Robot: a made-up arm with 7 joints.
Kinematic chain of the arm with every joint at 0, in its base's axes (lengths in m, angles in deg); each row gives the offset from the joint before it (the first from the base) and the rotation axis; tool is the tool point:
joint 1: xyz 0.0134 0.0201 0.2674 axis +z
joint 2: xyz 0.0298 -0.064 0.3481 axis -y
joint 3: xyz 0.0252 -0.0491 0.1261 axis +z
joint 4: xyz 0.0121 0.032 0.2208 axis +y
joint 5: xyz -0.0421 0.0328 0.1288 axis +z
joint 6: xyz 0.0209 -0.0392 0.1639 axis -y
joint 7: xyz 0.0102 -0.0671 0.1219 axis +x
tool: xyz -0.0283 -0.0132 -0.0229
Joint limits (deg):
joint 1: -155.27..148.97
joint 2: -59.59..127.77
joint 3: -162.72..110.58
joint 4: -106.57..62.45
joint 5: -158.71..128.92
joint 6: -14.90..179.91
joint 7: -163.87..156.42
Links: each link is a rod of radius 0.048 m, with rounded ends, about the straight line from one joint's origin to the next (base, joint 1, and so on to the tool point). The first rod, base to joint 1, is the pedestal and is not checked.
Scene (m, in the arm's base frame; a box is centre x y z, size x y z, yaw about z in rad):
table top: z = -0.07
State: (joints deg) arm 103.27 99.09 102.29 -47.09 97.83 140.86 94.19
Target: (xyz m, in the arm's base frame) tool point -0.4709 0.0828 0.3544
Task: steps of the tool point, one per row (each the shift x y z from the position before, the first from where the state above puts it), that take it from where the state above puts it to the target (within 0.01 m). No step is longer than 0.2 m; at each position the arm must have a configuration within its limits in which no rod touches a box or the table.
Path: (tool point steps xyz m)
1: -0.1319 -0.0778 -0.0230
2: -0.1499 -0.0349 -0.0237
3: -0.1537 0.0118 -0.0240
4: -0.1427 0.0576 -0.0242
5: -0.1180 0.0977 -0.0238
6: -0.0821 0.1281 -0.0234
7: -0.0385 0.1457 -0.0226
8: 0.0082 0.1484 -0.0214

